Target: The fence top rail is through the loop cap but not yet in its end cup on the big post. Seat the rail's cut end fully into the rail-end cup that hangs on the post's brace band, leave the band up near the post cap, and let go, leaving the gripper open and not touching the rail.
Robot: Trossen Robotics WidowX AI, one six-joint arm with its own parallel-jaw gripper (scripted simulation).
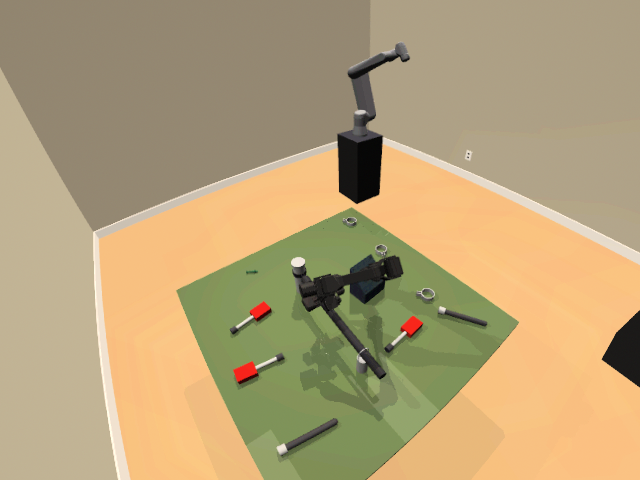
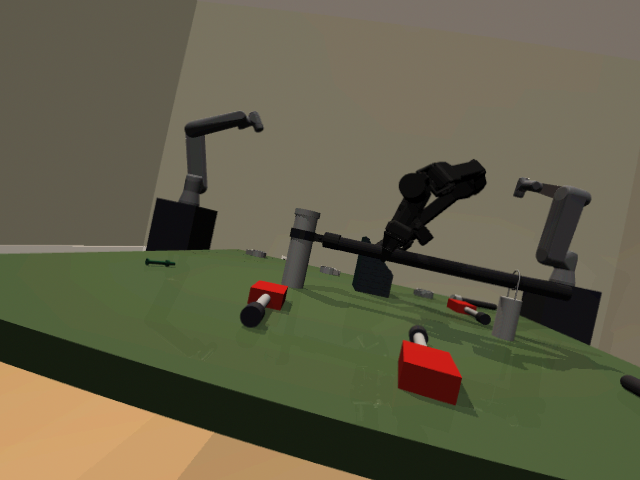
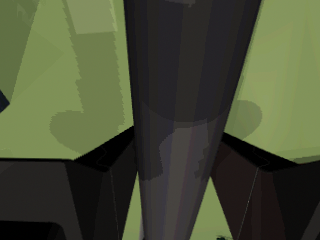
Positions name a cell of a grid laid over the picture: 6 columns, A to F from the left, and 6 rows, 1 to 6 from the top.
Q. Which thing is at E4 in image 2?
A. A short grey post.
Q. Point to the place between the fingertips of my gripper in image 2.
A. D4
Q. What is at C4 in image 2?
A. A grey big post.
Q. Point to a black top rail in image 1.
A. D5
